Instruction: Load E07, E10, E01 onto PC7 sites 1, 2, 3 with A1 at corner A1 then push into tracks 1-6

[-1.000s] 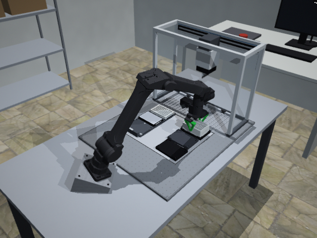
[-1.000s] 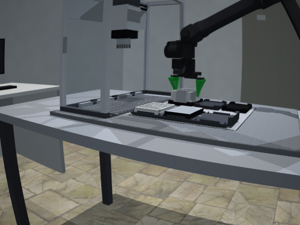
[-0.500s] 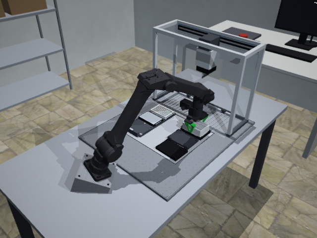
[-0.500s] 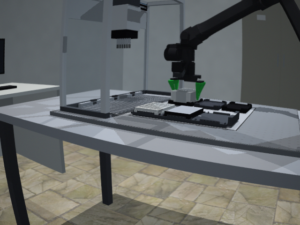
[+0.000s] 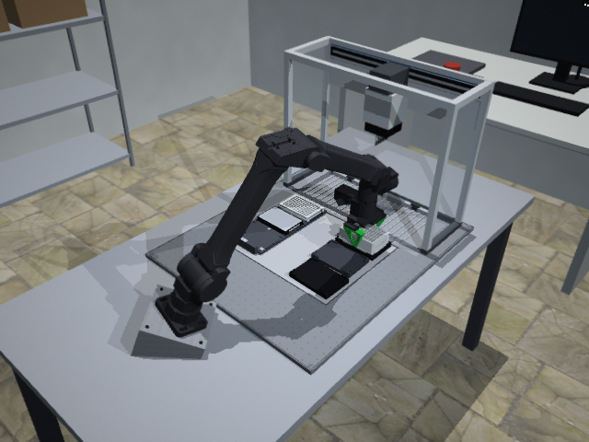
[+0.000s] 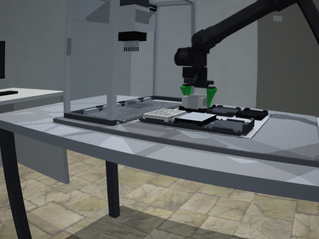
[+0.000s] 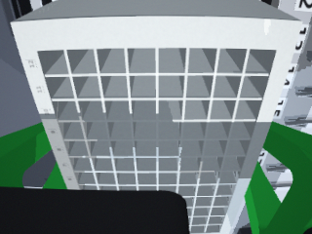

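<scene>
Now: hand 20 mm above the plate nest S3. Round my hand: plate nest S1: 220 mm behind, 30 mm to the right, 20 mm below; then 96-well plate E01: 20 mm behind, 250 mm to the left; then plate nest S2: 110 mm behind, 10 mm to the right, 20 mm below.
</scene>
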